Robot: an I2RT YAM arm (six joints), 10 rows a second.
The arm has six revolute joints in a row. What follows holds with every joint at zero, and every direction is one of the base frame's. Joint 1 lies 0.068 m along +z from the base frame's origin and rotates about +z. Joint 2 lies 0.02 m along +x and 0.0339 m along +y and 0.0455 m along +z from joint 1 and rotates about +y. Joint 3 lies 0.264 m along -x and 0.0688 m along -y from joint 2 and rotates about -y. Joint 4 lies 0.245 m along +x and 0.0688 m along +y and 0.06 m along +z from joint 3 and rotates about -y. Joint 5 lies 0.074 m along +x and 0.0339 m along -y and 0.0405 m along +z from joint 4 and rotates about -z. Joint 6 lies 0.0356 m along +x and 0.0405 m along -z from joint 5 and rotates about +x. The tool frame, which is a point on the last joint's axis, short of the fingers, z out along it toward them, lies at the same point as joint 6; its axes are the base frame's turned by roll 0, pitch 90 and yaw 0 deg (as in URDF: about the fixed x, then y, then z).
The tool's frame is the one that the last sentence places.
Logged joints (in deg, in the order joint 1, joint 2, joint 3, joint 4, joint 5, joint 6), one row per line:
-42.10 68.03 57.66 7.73 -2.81 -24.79
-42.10 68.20 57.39 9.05 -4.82 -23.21
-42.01 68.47 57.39 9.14 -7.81 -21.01
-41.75 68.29 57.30 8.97 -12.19 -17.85
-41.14 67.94 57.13 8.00 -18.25 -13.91
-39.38 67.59 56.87 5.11 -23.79 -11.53
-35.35 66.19 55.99 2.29 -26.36 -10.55
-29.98 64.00 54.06 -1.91 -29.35 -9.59
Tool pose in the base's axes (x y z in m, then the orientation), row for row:
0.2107 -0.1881 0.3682 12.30 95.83 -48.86
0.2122 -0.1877 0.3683 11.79 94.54 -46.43
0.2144 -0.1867 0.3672 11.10 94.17 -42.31
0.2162 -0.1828 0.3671 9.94 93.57 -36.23
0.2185 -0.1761 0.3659 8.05 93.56 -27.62
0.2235 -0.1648 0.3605 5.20 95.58 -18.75
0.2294 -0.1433 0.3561 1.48 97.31 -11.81
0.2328 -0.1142 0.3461 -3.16 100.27 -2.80
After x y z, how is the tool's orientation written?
As a rotation vector, in degrees.
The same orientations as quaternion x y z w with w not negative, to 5 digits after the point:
0.09207 0.71729 -0.36572 0.58589
0.08883 0.71233 -0.34983 0.60193
0.08414 0.71386 -0.32073 0.61681
0.07597 0.71519 -0.27692 0.63722
0.06201 0.72074 -0.21277 0.65683
0.04009 0.73696 -0.14457 0.65908
0.01140 0.74933 -0.09094 0.65583
-0.02418 0.76737 -0.02143 0.64039

